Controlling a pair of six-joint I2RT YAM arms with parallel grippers.
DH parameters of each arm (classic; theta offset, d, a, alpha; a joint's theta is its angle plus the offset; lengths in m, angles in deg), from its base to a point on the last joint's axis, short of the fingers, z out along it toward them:
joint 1: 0 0.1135 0.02 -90
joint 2: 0 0 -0.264 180
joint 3: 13.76 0 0.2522 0
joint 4: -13.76 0 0.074 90
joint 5: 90 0 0 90
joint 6: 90 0.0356 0 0
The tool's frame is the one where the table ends.
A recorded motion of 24 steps. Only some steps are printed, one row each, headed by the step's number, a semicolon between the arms.
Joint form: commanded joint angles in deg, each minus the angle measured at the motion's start. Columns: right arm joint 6, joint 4, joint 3, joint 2, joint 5, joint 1; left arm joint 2, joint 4, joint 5, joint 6, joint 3, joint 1.
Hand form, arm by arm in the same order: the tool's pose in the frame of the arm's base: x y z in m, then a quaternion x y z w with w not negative. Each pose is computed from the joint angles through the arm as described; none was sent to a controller.
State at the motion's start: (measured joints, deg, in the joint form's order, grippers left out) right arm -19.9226 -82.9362 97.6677 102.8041 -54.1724 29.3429; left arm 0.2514 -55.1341 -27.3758 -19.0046 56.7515 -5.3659
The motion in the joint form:
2: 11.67 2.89 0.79 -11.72 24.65 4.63; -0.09 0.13 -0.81 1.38 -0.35 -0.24
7: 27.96 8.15 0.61 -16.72 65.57 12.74; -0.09 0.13 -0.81 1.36 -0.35 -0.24
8: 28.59 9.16 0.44 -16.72 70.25 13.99; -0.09 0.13 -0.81 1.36 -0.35 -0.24
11: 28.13 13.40 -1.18 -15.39 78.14 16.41; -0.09 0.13 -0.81 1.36 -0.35 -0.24
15: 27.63 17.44 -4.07 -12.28 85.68 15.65; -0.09 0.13 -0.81 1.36 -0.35 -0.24
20: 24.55 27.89 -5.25 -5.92 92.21 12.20; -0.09 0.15 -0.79 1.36 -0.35 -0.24
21: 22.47 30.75 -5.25 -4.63 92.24 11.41; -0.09 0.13 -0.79 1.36 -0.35 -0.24
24: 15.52 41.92 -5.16 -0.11 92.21 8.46; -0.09 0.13 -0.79 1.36 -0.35 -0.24
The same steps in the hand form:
2: 0.2319 0.1774 0.3682 -0.38015 0.87797 0.27799 0.08595; -0.0505 0.0219 0.3535 -0.24409 0.65644 0.02726 0.71328
7: 0.2117 0.1817 0.3906 -0.26052 0.93126 0.01246 0.25440; -0.0505 0.0219 0.3535 -0.24420 0.65640 0.02713 0.71328
8: 0.2106 0.1852 0.3913 -0.25350 0.92680 -0.01597 0.27662; -0.0505 0.0219 0.3535 -0.24420 0.65640 0.02713 0.71328
11: 0.2148 0.1998 0.3824 -0.25429 0.91260 -0.06579 0.31331; -0.0505 0.0219 0.3535 -0.24420 0.65640 0.02713 0.71328
15: 0.2339 0.2075 0.3580 -0.23748 0.90634 -0.13447 0.32259; -0.0505 0.0219 0.3535 -0.24420 0.65640 0.02713 0.71328
20: 0.2782 0.2172 0.3284 -0.20752 0.89235 -0.19177 0.35195; -0.0505 0.0218 0.3535 -0.24410 0.65632 0.02696 0.71340
21: 0.2881 0.2193 0.3235 -0.21225 0.88801 -0.19503 0.35825; -0.0505 0.0218 0.3535 -0.24409 0.65644 0.02701 0.71329
24: 0.3245 0.2240 0.3072 -0.22009 0.87091 -0.20418 0.38909; -0.0505 0.0218 0.3535 -0.24409 0.65644 0.02701 0.71329

